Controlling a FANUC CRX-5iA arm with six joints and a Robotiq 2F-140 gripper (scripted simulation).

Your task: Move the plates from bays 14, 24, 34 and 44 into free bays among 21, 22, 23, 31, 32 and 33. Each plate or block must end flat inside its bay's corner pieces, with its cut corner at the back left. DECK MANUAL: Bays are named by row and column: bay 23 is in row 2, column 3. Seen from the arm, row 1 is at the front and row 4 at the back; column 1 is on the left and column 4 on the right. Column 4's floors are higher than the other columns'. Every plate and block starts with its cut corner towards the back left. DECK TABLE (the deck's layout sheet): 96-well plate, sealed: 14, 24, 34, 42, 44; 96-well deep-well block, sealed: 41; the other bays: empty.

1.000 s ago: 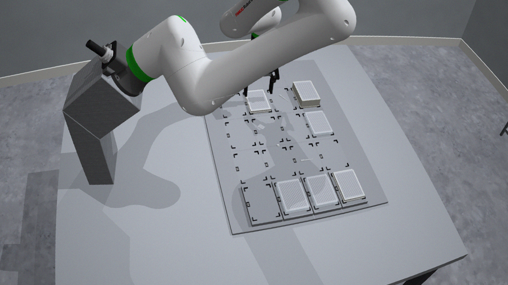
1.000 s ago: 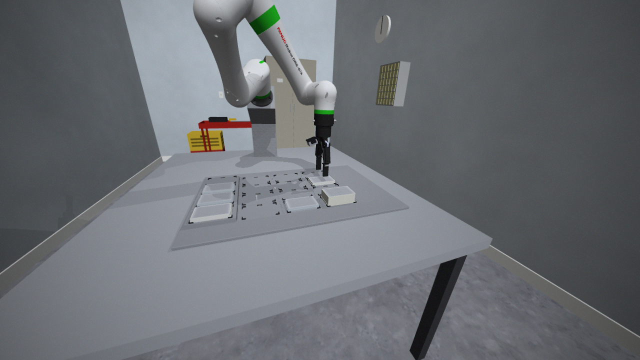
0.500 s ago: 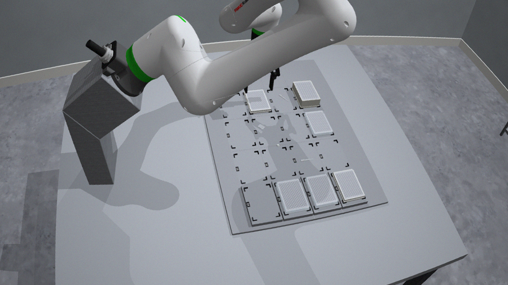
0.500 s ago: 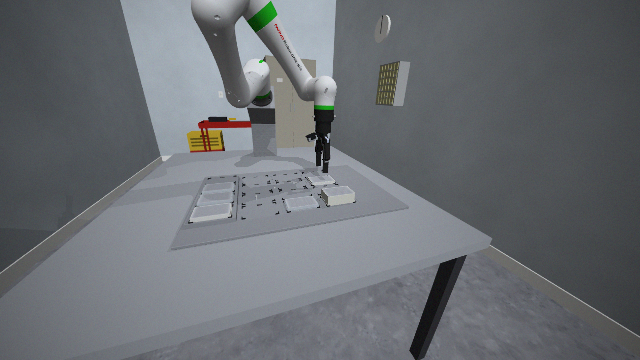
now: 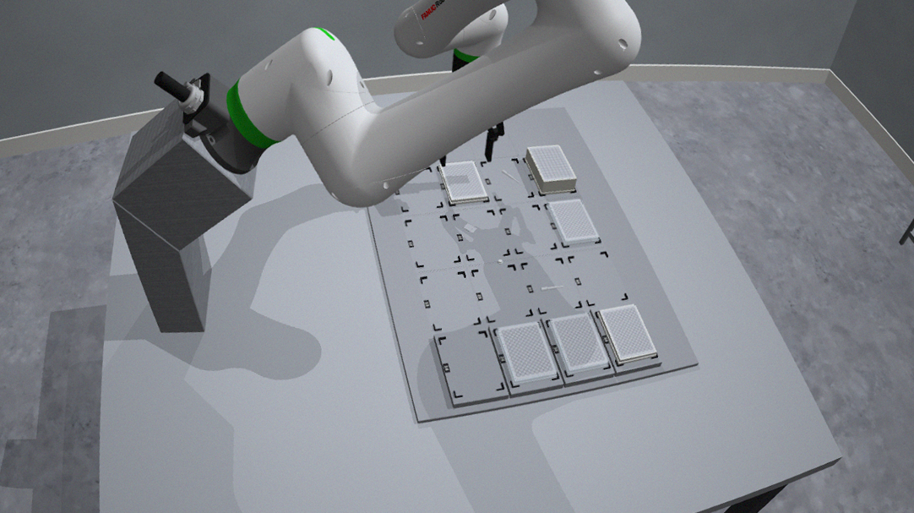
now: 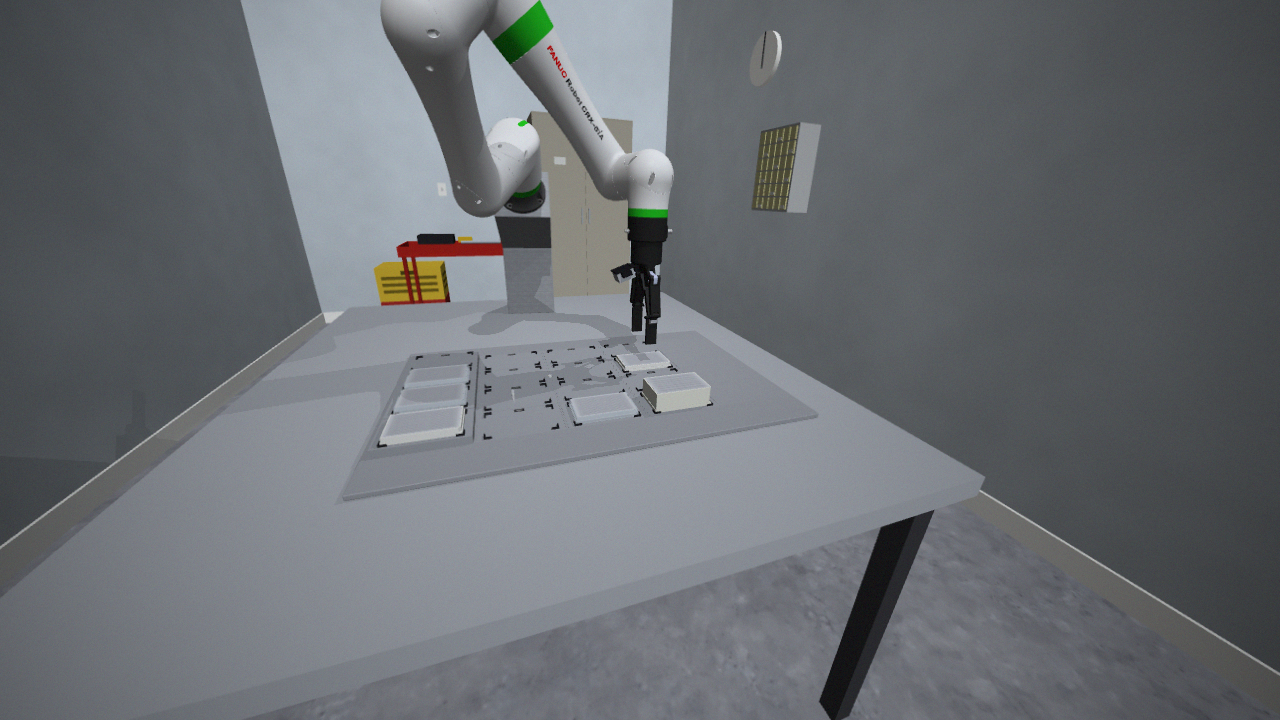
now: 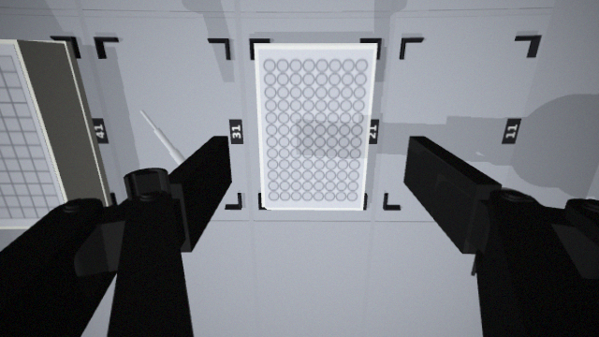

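My hand is 490 mm to the left of the bay label 34, 80 mm above it and 40 mm past it. From my hand the other things lie so: small white disc (240 mm to the right, 100 mm below, 30 mm behind); sealed deep-well block (210 mm ahead, 80 mm below, 40 mm to the right); small white square (130 mm to the right, 100 mm below, 50 mm behind).
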